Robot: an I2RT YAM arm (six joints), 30 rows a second.
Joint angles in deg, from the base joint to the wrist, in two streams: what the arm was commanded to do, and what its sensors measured. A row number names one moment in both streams.
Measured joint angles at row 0: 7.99, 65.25, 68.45, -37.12, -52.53, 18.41
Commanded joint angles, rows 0 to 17: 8.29, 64.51, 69.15, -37.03, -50.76, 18.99; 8.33, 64.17, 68.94, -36.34, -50.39, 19.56; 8.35, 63.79, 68.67, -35.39, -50.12, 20.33; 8.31, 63.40, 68.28, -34.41, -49.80, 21.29; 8.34, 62.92, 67.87, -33.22, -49.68, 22.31; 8.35, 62.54, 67.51, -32.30, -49.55, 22.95; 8.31, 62.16, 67.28, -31.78, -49.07, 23.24; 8.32, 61.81, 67.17, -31.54, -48.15, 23.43; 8.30, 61.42, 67.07, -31.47, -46.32, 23.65; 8.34, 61.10, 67.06, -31.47, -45.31, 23.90; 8.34, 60.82, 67.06, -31.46, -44.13, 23.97; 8.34, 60.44, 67.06, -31.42, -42.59, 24.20; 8.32, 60.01, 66.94, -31.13, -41.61, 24.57; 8.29, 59.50, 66.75, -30.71, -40.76, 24.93; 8.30, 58.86, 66.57, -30.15, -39.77, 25.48; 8.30, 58.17, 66.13, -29.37, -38.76, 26.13; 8.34, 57.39, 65.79, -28.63, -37.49, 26.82; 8.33, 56.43, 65.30, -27.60, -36.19, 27.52
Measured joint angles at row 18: 7.99, 59.81, 66.89, -31.90, -42.61, 24.47
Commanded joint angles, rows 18 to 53: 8.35, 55.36, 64.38, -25.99, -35.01, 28.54; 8.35, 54.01, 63.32, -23.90, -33.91, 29.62; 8.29, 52.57, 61.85, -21.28, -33.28, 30.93; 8.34, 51.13, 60.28, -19.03, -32.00, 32.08; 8.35, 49.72, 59.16, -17.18, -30.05, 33.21; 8.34, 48.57, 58.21, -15.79, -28.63, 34.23; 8.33, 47.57, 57.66, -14.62, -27.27, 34.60; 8.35, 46.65, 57.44, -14.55, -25.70, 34.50; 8.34, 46.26, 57.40, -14.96, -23.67, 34.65; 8.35, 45.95, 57.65, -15.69, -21.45, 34.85; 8.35, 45.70, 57.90, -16.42, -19.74, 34.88; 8.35, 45.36, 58.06, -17.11, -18.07, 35.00; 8.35, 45.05, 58.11, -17.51, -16.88, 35.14; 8.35, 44.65, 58.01, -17.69, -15.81, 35.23; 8.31, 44.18, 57.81, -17.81, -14.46, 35.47; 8.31, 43.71, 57.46, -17.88, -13.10, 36.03; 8.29, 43.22, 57.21, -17.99, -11.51, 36.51; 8.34, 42.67, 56.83, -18.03, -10.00, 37.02; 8.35, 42.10, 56.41, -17.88, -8.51, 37.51; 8.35, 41.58, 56.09, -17.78, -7.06, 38.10; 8.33, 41.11, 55.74, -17.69, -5.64, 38.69; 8.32, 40.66, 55.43, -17.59, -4.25, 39.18; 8.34, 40.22, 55.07, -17.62, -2.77, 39.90; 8.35, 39.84, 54.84, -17.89, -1.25, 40.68; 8.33, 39.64, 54.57, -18.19, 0.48, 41.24; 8.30, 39.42, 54.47, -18.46, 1.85, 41.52; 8.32, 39.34, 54.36, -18.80, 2.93, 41.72; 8.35, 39.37, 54.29, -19.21, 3.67, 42.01; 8.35, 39.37, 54.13, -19.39, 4.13, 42.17; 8.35, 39.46, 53.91, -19.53, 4.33, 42.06; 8.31, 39.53, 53.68, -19.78, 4.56, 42.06; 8.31, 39.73, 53.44, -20.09, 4.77, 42.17; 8.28, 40.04, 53.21, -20.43, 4.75, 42.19; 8.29, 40.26, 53.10, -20.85, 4.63, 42.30; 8.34, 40.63, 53.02, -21.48, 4.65, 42.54; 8.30, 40.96, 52.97, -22.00, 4.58, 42.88
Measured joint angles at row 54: 7.99, 40.14, 53.82, -19.79, 1.80, 41.41
